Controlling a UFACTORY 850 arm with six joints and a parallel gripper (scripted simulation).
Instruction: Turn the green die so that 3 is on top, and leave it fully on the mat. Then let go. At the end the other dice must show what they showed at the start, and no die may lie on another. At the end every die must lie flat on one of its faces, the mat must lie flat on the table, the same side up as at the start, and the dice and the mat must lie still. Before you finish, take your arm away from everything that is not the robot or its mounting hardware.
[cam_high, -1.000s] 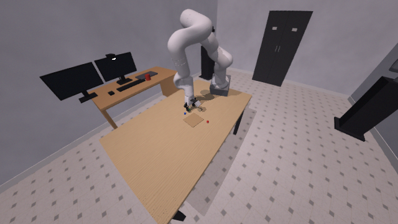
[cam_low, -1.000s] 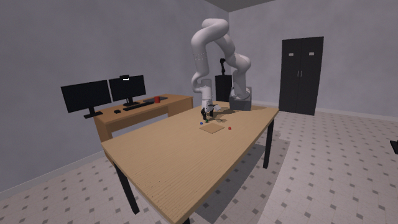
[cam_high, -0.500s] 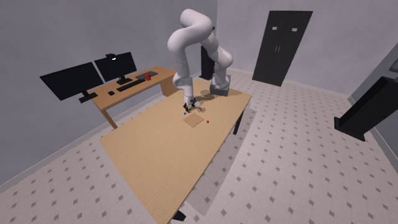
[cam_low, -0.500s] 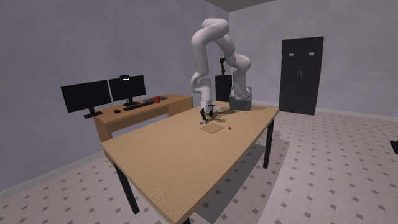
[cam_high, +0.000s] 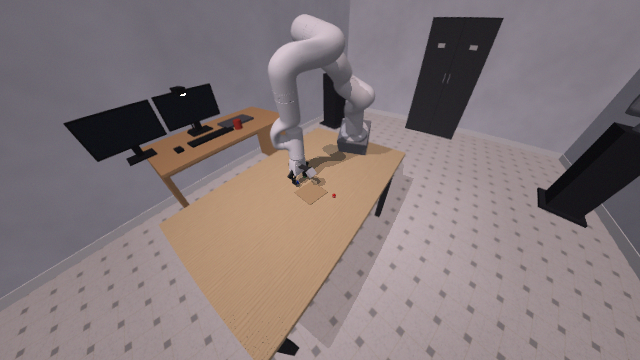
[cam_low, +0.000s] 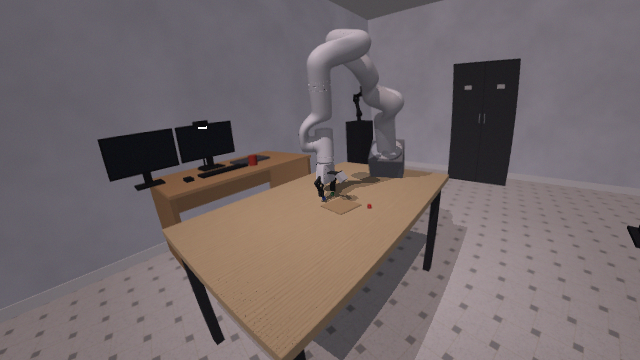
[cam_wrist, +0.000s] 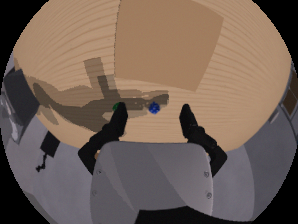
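The blue die is 1 cm ahead of my hand, 2 cm to the right of it and 4 cm below it. The rest, counted from my hand: green die 7 cm behind, 4 cm to the right, 4 cm below; then red die 7 cm behind, 22 cm to the left, 4 cm below; then tan mat 10 cm to the left, 4 cm below.
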